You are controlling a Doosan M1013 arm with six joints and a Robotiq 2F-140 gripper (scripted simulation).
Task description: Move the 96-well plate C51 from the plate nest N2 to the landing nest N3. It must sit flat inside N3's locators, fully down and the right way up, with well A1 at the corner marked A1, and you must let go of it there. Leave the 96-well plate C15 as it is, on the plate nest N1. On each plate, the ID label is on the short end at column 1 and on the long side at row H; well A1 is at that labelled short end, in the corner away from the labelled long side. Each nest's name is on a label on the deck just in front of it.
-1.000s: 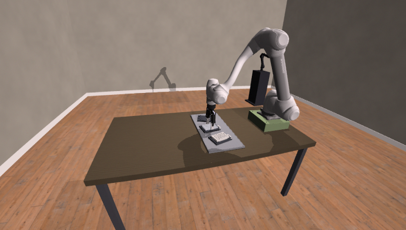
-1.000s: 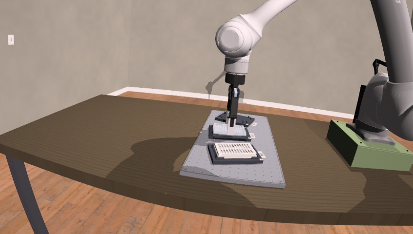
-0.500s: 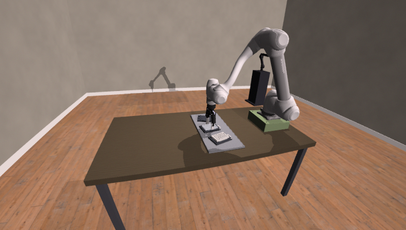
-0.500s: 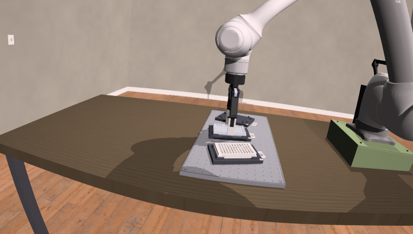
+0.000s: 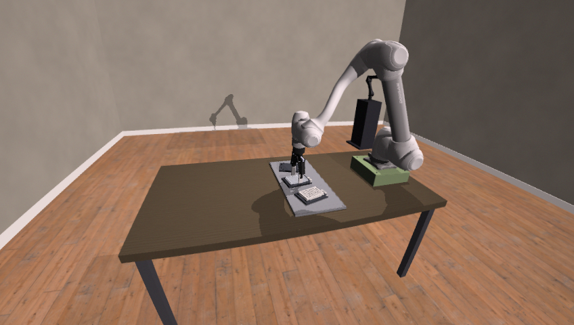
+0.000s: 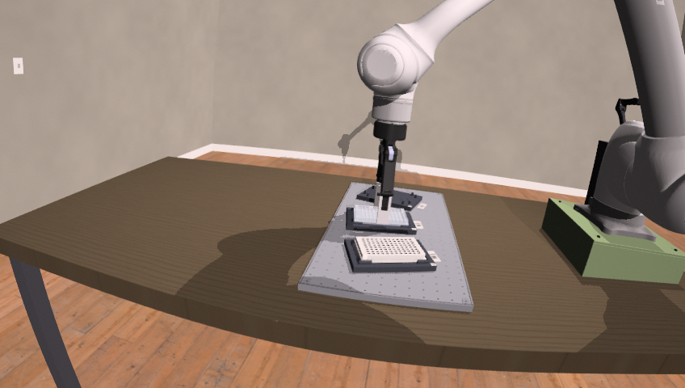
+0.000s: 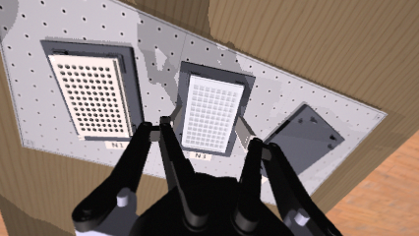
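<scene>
My hand is 4 cm above the landing nest N3. From my hand the other things lie so: N3 label (10 cm behind, 1 cm to the right, 4 cm below); then nest N2 (3 cm behind, 19 cm to the right, 4 cm below); then N2 label (12 cm behind, 15 cm to the right, 4 cm below).
</scene>
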